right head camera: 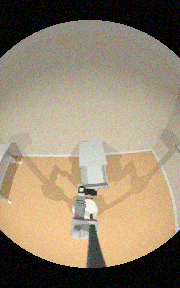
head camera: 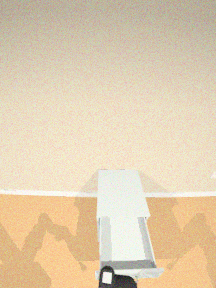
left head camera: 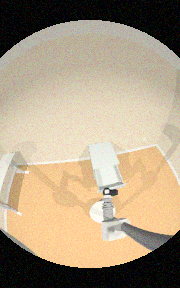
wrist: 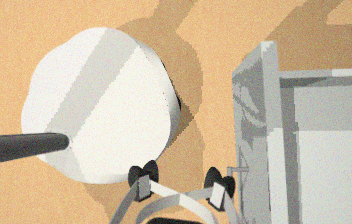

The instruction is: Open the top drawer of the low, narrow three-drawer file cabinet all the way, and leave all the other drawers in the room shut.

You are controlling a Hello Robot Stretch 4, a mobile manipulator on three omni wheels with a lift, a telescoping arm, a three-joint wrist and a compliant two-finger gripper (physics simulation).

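Places are measured from the robot's base along level axes (x right, y up, z back), in metres.
Where they show: gripper, between the fingertips: (wrist: 181, 176); robot's base, origin of its link: (right head camera: 85, 208) (left head camera: 101, 210) (wrist: 118, 110).
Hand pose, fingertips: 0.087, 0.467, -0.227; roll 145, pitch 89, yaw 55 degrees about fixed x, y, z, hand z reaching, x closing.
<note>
Each offset is from my fingertips to the top centre of the thing, as dx, dy, dz. "*": to the spot under its first point.
The low, narrow file cabinet @(* -0.016, +0.026, -0.674) (head camera: 122, 192) (left head camera: 103, 154) (right head camera: 93, 151) stands against the wall. Its top drawer (head camera: 125, 240) (wrist: 325, 165) is pulled far out and looks empty; whether it is at its full stop I cannot tell. The lower drawers are hidden beneath it. In the wrist view, a thin handle @(* -0.003, -0.066, -0.082) (wrist: 239, 169) sticks out from the drawer's front panel @(* -0.067, -0.041, -0.088) (wrist: 252, 125). My gripper (wrist: 181, 176) is open, with nothing between its fingertips. It is in front of the panel, its right fingertip close beside the handle; contact is unclear.
My round white base (wrist: 100, 105) (left head camera: 96, 212) is on the floor, a short way from the drawer front. Another pale piece of furniture (left head camera: 6, 175) with projecting parts stands at the left edge. A white skirting (head camera: 40, 193) runs along the wall behind the cabinet.
</note>
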